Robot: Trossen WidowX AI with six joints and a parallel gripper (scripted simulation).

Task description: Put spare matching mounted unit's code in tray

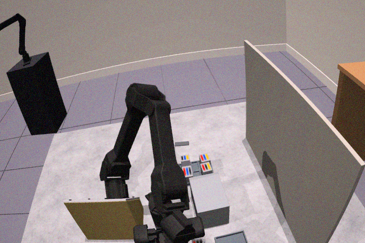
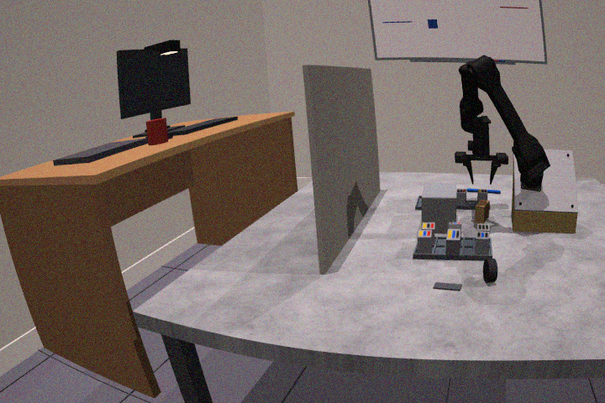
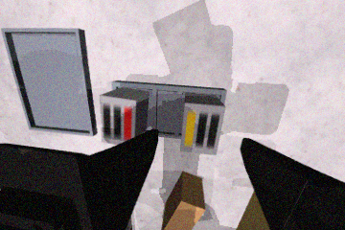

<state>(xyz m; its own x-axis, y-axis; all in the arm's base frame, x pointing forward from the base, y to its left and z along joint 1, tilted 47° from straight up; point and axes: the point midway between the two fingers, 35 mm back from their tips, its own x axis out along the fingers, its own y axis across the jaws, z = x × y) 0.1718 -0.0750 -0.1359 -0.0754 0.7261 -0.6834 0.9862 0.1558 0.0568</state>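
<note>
My gripper tip is now 180 mm short of the tray, 70 mm above it and 10 mm to the right of it. Also, from my gripper tip: grey partition: 360 mm ahead, 230 mm to the left, 150 mm above; tan block: 130 mm to the left, 50 mm below, 20 mm behind; mounted unit: 200 mm to the left, 110 mm ahead, 20 mm below.
</note>
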